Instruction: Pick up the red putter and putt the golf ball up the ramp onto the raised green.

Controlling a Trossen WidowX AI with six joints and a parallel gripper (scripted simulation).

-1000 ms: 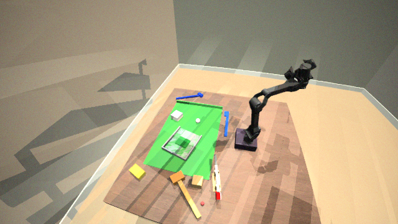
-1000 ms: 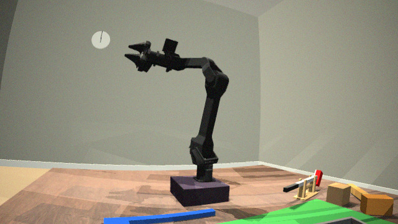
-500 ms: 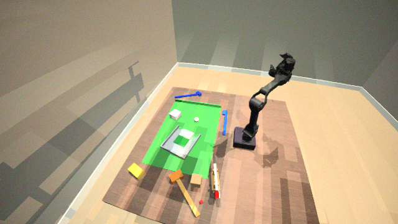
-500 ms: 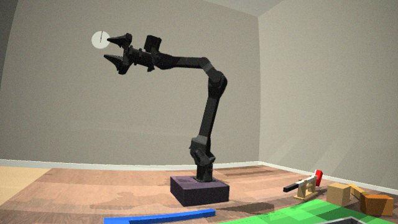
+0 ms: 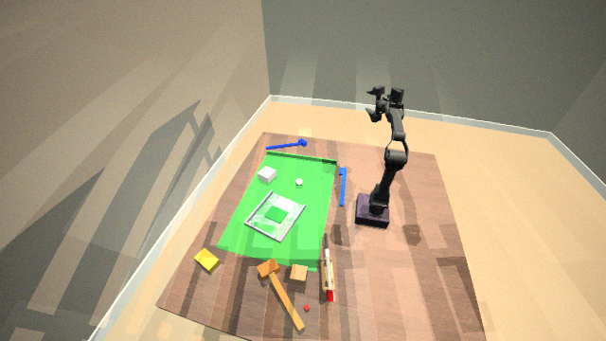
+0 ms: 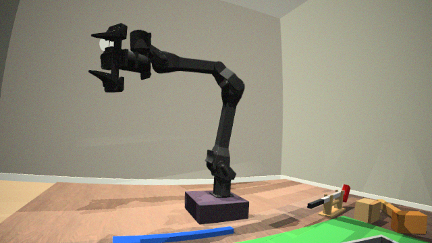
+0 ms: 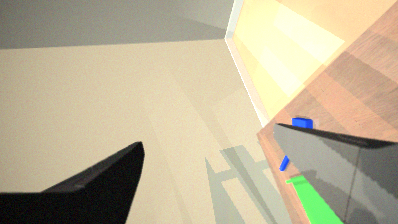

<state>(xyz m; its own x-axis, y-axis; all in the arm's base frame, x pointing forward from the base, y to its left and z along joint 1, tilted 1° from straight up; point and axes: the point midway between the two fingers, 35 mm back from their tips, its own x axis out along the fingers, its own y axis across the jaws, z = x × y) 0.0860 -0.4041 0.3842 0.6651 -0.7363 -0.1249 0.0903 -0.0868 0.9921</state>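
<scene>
Right now the red putter is 75 cm to the left of my gripper tip, 39 cm below it and 8 cm ahead of it. From my gripper tip the other things lie so: tan cube (80 cm to the left, 41 cm below, 20 cm ahead); white cube (52 cm ahead, 42 cm below, 24 cm to the left); white golf ball (42 cm below, 31 cm ahead, 26 cm to the left).
</scene>
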